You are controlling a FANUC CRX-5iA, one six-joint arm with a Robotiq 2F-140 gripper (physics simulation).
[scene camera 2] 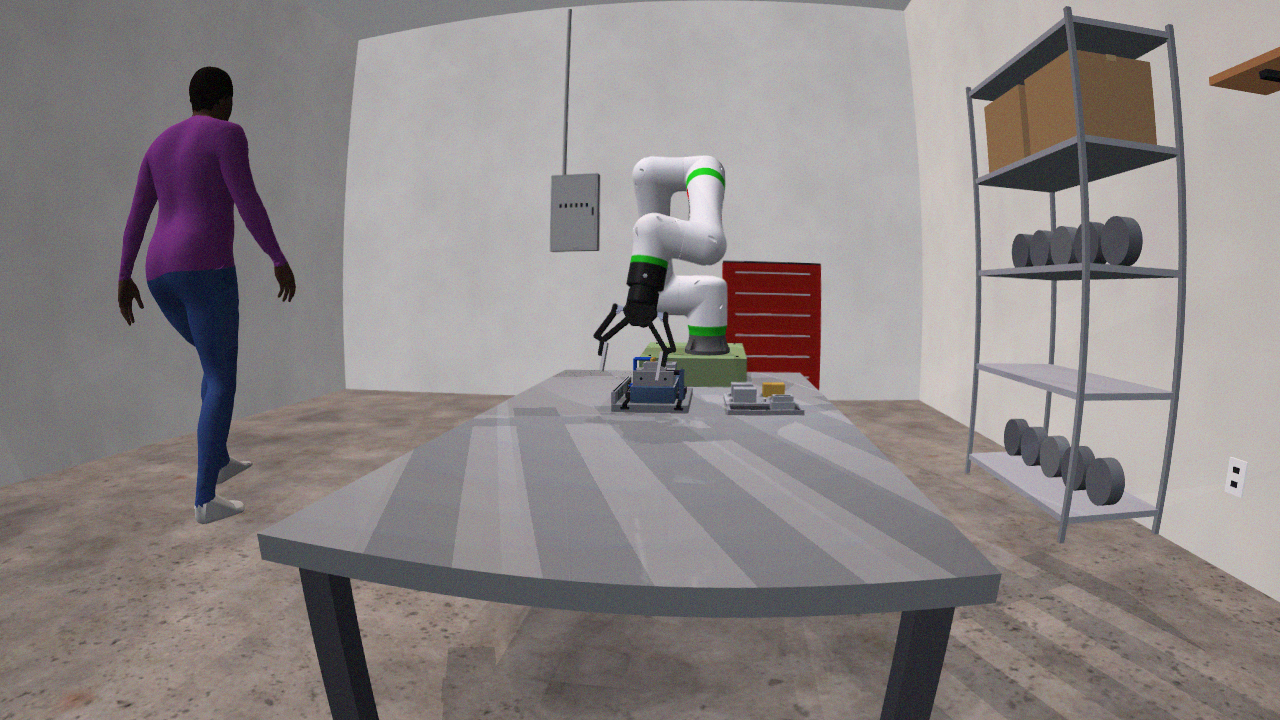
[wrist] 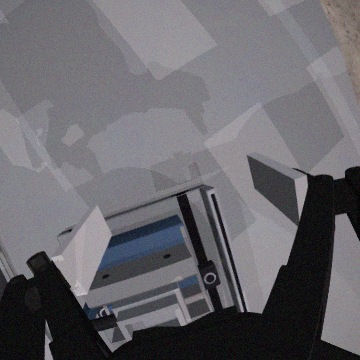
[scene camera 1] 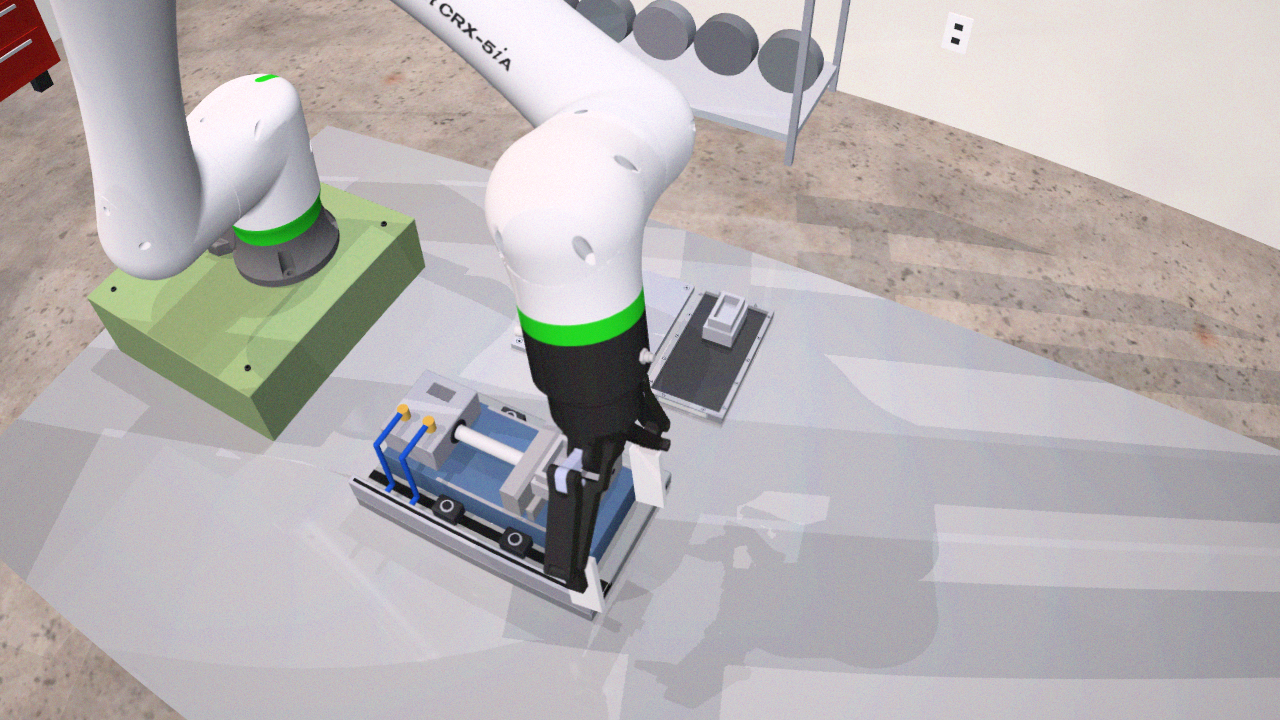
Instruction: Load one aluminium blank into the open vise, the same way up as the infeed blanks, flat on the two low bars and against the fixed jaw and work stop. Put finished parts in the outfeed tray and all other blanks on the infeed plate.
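Seen in the pictures: gripper, fingertip midpoint: [scene camera 2: 628, 375] [wrist: 175, 196] [scene camera 1: 621, 551]; arm's base, origin of the base link: [scene camera 2: 707, 351] [scene camera 1: 287, 246].
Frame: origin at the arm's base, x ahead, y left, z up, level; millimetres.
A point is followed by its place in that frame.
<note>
The vise [scene camera 1: 494, 481] {x 418, y -184, z -39 mm} [scene camera 2: 656, 394] {x 550, y -156, z -56 mm} [wrist: 145, 245] {x 539, y -179, z -38 mm} has a blue body. A grey part with a pocket in its top [wrist: 147, 301] {x 505, y -166, z 3 mm} sits behind the fixed jaw [wrist: 135, 267], partly hidden by the gripper. My gripper [scene camera 1: 617, 531] {x 578, y -223, z -7 mm} [scene camera 2: 631, 360] {x 578, y -223, z -7 mm} [wrist: 175, 196] {x 578, y -223, z -7 mm} is wide open and empty, tilted above the fixed-jaw end of the vise. Its fingers hide part of the jaws in scene camera 1. A pocketed part [scene camera 1: 725, 317] {x 558, y 156, z -71 mm} [scene camera 2: 781, 402] {x 577, y 153, z -72 mm} stands on the dark outfeed tray [scene camera 1: 693, 371] {x 546, y 75, z -92 mm}. The infeed plate [scene camera 1: 664, 300] {x 471, y 171, z -90 mm} is mostly hidden by the arm; a grey blank [scene camera 2: 742, 392] {x 468, y 67, z -64 mm} shows in scene camera 2.
An orange block [scene camera 2: 772, 388] {x 383, y 161, z -66 mm} stands behind the grey blank. Blue hoses [scene camera 1: 402, 474] rise at the vise's rear end. The green robot base [scene camera 1: 331, 331] {x 122, y -75, z -42 mm} is behind the vise. A person [scene camera 2: 192, 205] stands left of the table; a shelf rack [scene camera 2: 1083, 295] is at the right.
</note>
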